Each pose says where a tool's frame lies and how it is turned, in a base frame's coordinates. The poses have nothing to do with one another.
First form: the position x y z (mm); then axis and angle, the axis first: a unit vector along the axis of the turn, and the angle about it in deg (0 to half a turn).
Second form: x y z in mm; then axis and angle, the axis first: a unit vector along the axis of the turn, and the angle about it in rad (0 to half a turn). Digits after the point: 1 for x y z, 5 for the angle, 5 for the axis.
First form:
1: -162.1 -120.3 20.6 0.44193 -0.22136 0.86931 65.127
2: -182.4 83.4 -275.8 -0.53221 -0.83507 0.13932 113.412
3: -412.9 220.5 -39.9 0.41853 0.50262 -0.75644 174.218
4: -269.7 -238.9 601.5 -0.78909 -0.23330 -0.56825 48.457
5: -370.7 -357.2 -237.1 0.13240 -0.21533 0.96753 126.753
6: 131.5 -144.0 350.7 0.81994 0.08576 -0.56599 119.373
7: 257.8 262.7 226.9 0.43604 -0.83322 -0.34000 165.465
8: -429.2 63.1 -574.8 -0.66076 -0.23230 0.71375 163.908
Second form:
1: -162.1 -120.3 20.6 0.44193 -0.22136 0.86931 1.13668
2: -182.4 83.4 -275.8 -0.53221 -0.83507 0.13932 1.97941
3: -412.9 220.5 -39.9 0.41853 0.50262 -0.75644 3.04068
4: -269.7 -238.9 601.5 -0.78909 -0.23330 -0.56825 0.84573
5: -370.7 -357.2 -237.1 0.13240 -0.21533 0.96752 2.21226
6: 131.5 -144.0 350.7 0.81994 0.08576 -0.56599 2.08345
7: 257.8 262.7 226.9 0.43604 -0.83323 -0.34000 2.88791
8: -429.2 63.1 -574.8 -0.66076 -0.23230 0.71375 2.86073
